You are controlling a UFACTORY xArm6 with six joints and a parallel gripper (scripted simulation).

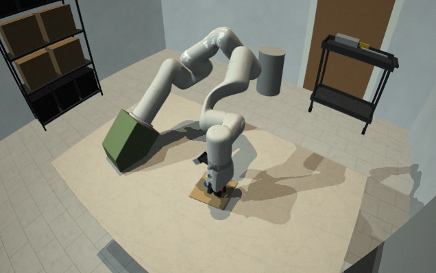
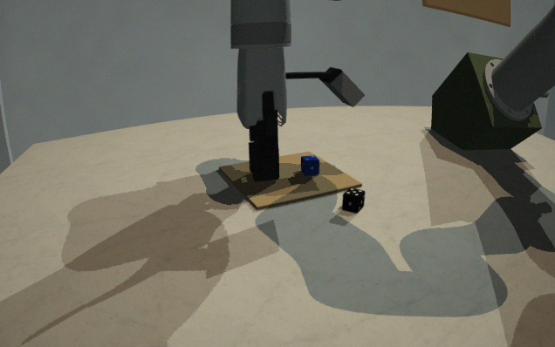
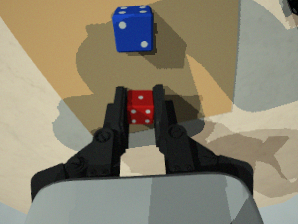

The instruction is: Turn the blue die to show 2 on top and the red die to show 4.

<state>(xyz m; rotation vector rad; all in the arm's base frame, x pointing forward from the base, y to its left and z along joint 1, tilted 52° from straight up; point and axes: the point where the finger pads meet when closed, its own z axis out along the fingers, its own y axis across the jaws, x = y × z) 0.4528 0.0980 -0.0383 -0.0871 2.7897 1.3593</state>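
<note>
Right now the red die is 10 mm below my hand. Round my hand: blue die: 60 mm behind, 10 mm below; tan mat: 30 mm behind, 20 mm below; black die: 90 mm behind, 100 mm to the left, 20 mm below.
</note>
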